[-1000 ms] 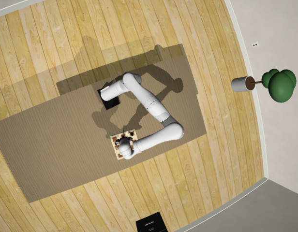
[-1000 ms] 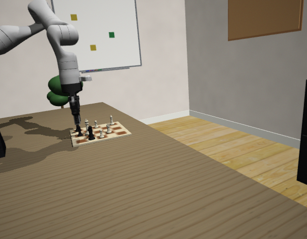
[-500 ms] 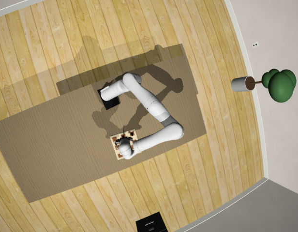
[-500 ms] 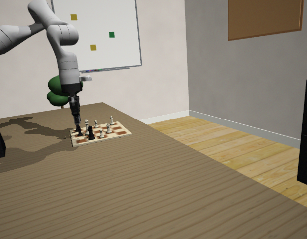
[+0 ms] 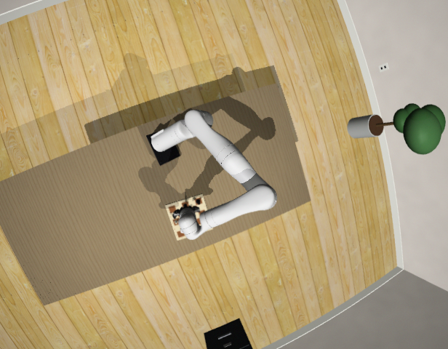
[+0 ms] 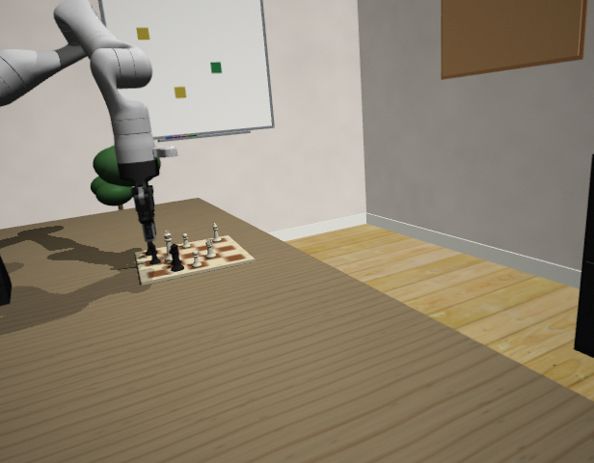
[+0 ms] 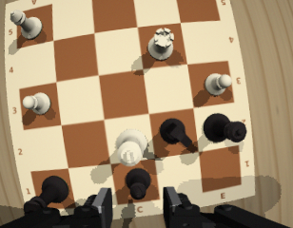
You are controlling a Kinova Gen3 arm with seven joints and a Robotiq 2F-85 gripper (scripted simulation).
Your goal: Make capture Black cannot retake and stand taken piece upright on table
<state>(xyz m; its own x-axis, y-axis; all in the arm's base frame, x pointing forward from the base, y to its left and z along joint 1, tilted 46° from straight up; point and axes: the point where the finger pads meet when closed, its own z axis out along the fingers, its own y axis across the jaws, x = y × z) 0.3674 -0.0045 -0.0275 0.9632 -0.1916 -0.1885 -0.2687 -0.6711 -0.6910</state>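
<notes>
Now: hand 5 cm above the black pawn. Also, from my hand: tall black piece (1 cm ahead, 7 cm to the left, 4 cm below); tall white piece (3 cm ahead, 4 cm below); chessboard (7 cm ahead, 1 cm to the right, 7 cm below).
</notes>
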